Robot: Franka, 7 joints.
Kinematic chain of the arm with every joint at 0, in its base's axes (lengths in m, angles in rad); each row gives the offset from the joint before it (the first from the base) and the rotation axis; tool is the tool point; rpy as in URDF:
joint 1: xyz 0 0 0.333 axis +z
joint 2: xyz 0 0 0 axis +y
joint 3: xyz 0 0 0.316 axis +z
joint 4: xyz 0.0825 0 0 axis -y
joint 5: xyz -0.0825 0 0.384 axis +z
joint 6: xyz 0 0 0 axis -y
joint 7: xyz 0.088 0 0 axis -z
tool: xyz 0 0 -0.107 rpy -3.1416 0 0
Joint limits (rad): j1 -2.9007..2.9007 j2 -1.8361..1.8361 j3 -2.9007..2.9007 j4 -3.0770..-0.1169 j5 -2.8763..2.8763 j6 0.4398..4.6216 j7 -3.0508..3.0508
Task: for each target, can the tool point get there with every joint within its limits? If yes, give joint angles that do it. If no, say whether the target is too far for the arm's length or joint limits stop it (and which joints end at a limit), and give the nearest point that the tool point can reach.
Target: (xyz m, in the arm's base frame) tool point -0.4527 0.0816 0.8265
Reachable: yes | joints -1.5241 -0.8902 -1.1660 -1.5494 1.4180 1.4353 -0.1357
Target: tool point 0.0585 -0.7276 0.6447
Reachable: yes | joints -1.5236 0.6778 0.2855 -0.6739 -0.9145 1.6118 1.1089
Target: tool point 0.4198 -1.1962 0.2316
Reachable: no: too far | nearest point 0.2832 -0.8069 0.2646 | short by 0.414 m
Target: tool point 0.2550 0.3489 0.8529
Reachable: yes | joints -0.7288 -1.0631 0.8187 -1.8010 1.0821 2.6428 -0.0271
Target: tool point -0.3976 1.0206 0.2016
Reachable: no: too far | nearest point -0.3092 0.7937 0.2308 | short by 0.245 m
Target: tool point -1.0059 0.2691 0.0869
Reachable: no: too far | nearest point -0.8065 0.2158 0.1357 | short by 0.212 m
